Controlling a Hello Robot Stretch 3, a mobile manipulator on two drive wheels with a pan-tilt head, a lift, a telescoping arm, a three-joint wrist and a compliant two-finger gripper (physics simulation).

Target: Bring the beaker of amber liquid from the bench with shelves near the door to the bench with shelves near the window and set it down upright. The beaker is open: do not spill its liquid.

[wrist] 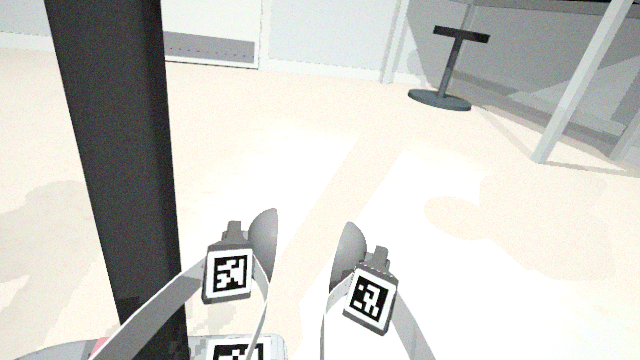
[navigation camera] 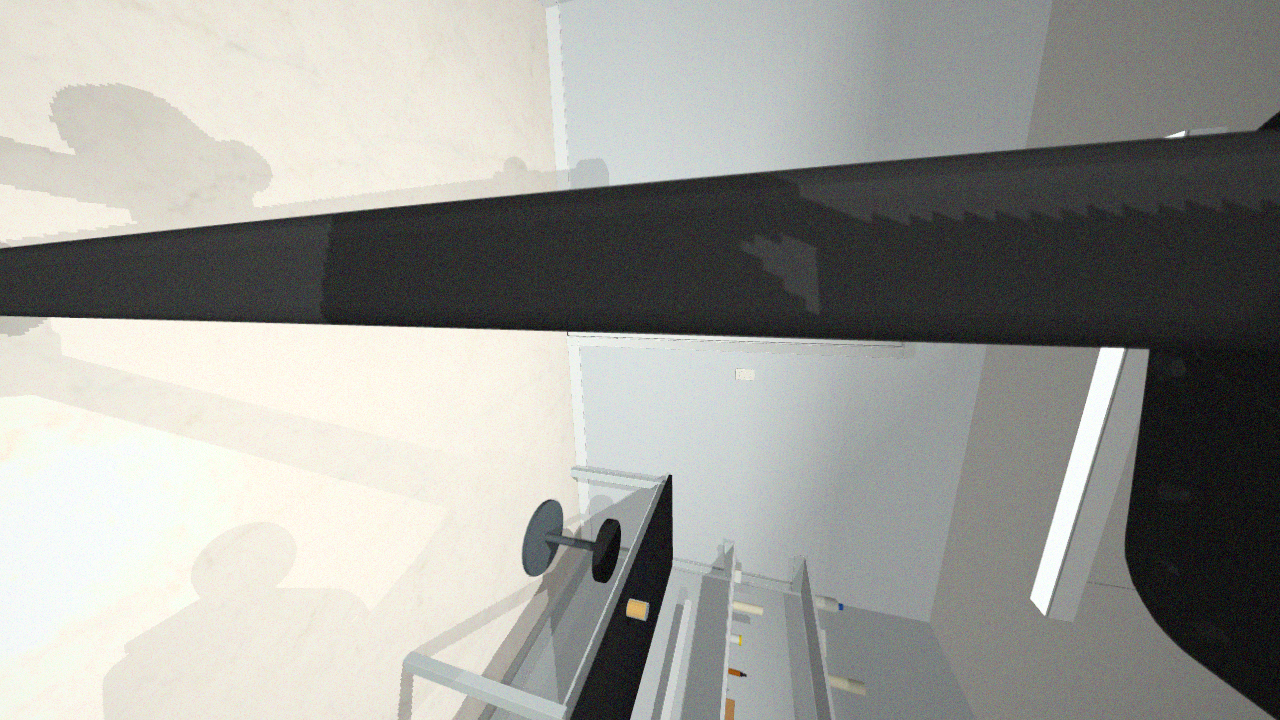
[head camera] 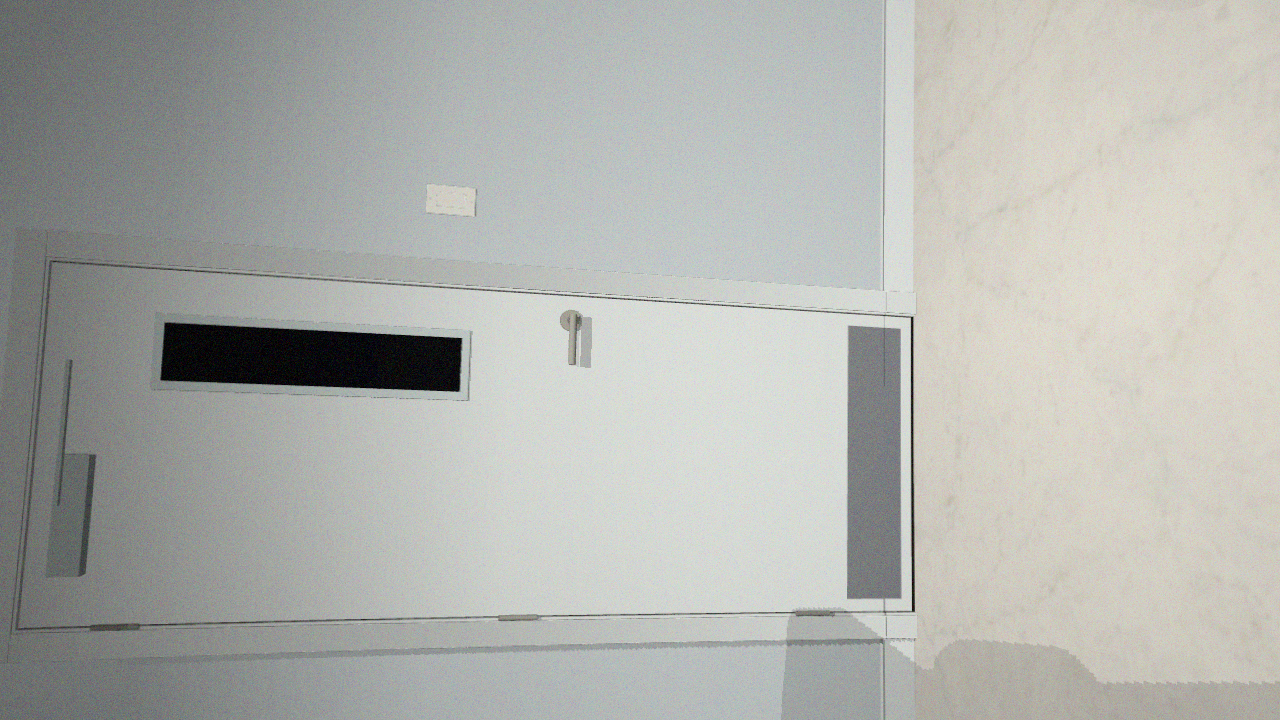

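Note:
My gripper is there in the pictures, and with it I see a door.

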